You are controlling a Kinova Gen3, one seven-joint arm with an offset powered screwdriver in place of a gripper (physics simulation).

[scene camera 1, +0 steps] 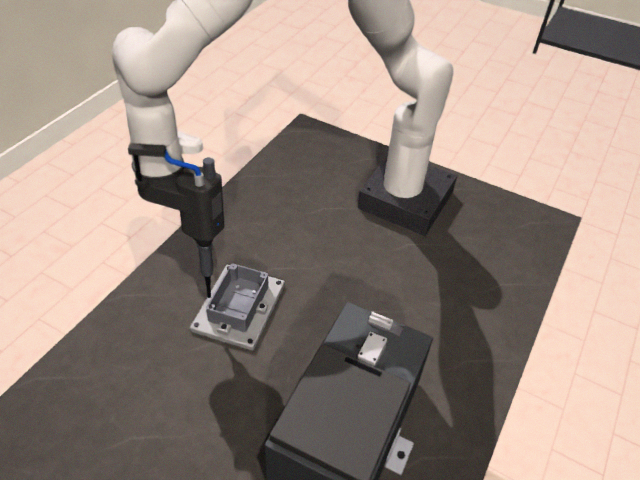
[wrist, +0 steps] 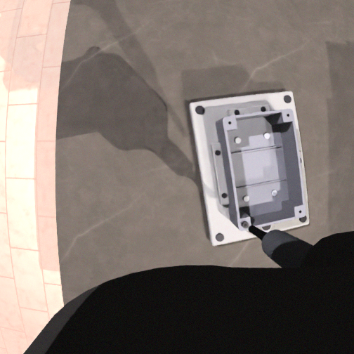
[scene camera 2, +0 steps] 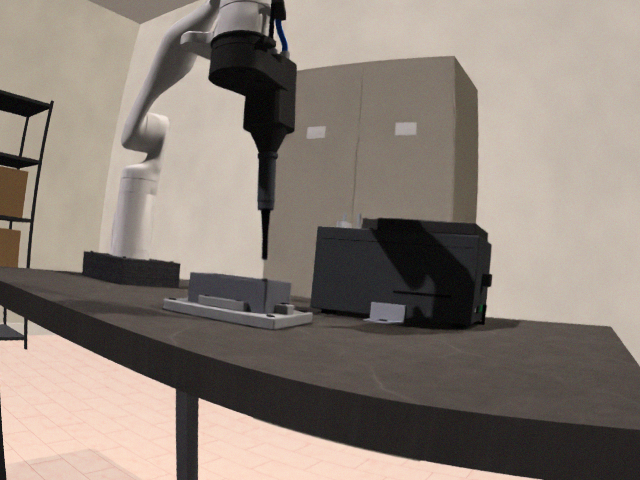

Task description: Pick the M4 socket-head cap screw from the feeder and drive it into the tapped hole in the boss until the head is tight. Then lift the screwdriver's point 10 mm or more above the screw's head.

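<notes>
The grey open box (scene camera 1: 232, 315) (scene camera 2: 222, 287) (wrist: 226, 165) is on a pale fixture plate (scene camera 1: 206, 333) (scene camera 2: 232, 316) (wrist: 205, 200). In the wrist view, a dark round screw head (wrist: 245, 224) sits in the boss at the box's lower left corner; how tightly it sits cannot be told. My screwdriver's point (scene camera 1: 208, 296) (scene camera 2: 264, 257) (wrist: 251, 228) is bare, with no screw on it. It hangs upright above that corner, with a visible gap over the box's rim in scene camera 2. The black screw feeder (scene camera 1: 341, 408) (scene camera 2: 351, 273) stands apart from the box.
A white block (scene camera 1: 372, 348) sits on the feeder's low end. A metal bracket (scene camera 1: 399, 454) (scene camera 2: 387, 312) is at the feeder's side. The arm's black base block (scene camera 1: 392, 209) (scene camera 2: 131, 268) stands on the dark table (scene camera 1: 320, 217) (scene camera 2: 413, 361) (wrist: 120, 200). A tall cabinet (scene camera 2: 408, 170) stands behind.
</notes>
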